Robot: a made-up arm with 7 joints.
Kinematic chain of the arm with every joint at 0, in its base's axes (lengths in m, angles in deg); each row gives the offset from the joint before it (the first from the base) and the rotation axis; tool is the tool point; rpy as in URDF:
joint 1: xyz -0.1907 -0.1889 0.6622 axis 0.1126 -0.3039 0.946
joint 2: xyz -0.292 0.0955 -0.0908 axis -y
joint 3: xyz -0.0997 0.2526 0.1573 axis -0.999 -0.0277 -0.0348
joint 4: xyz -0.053 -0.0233 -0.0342 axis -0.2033 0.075 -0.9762
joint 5: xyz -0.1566 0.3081 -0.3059 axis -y
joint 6: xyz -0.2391 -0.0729 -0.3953 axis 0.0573 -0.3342 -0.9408
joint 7: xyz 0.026 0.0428 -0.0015 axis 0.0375 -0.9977 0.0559
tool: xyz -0.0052 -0.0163 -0.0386 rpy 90 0 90
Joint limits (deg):
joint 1: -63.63..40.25
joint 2: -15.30..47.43
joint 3: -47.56..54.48
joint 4: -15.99..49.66
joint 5: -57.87..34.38
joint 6: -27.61..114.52
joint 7: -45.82..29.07
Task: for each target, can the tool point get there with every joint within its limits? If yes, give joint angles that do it. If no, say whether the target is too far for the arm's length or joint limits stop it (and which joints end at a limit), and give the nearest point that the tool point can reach.
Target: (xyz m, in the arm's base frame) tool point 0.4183 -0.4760 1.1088
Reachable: no: joint limits stop it (at a limit: joint 1, joint 2, joint 3, joint 4, joint 5, joint 7) | nearest point 0.0207 -0.3749 0.2160 | short by 0.983 m
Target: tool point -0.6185 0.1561 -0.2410
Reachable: yes | joints 11.55 39.79 25.27 20.42 -32.94 58.78 7.58
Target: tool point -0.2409 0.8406 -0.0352
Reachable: yes | joints -47.11 11.28 -17.98 3.30 9.67 25.05 -16.30
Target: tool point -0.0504 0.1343 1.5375
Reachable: no: joint limits stop it (at a limit: joint 2, joint 3, joint 4, joint 5, joint 6, joint 7) | nearest point -0.0745 1.0221 0.9794 | short by 1.049 m
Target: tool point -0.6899 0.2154 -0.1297
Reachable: yes | joints 5.85 5.96 5.67 24.89 22.91 77.73 15.56
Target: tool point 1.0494 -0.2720 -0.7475
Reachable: no: too far | nearest point 0.3051 0.1997 -0.1161 | short by 1.084 m
